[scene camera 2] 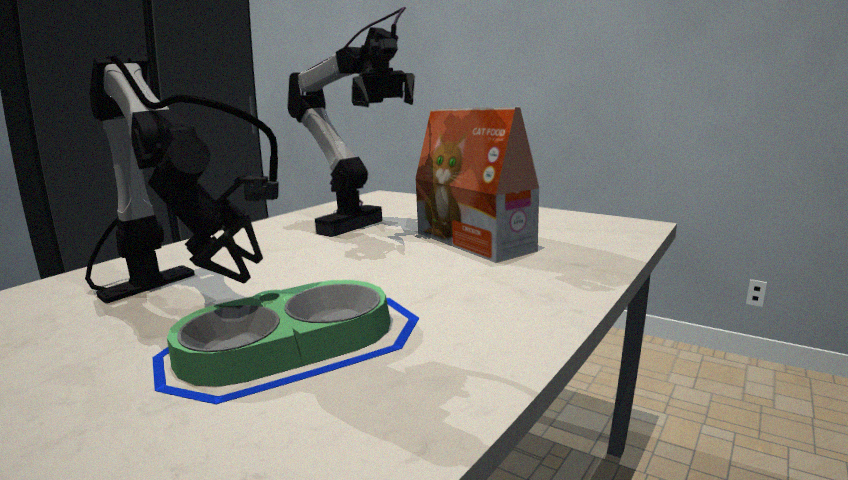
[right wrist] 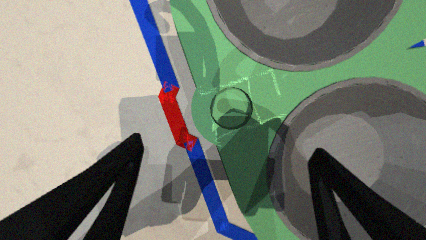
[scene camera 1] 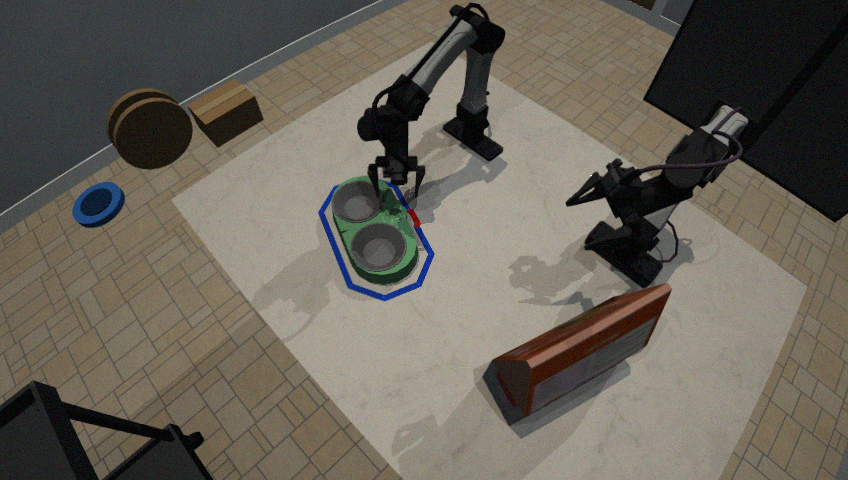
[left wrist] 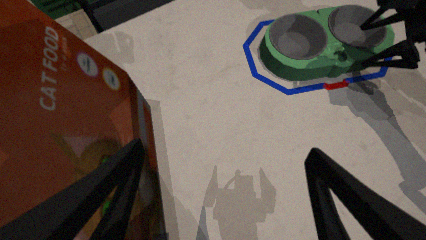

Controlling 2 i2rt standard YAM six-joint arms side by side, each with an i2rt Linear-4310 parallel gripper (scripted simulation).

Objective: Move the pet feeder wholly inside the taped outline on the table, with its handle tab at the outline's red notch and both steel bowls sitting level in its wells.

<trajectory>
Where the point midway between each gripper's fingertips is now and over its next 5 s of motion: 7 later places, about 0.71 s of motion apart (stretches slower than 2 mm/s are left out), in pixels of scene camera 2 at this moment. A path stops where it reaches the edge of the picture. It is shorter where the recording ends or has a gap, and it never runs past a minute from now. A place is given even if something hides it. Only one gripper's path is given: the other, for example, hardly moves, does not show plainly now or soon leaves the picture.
The right gripper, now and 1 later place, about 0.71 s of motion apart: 254,270; 256,255
</trajectory>
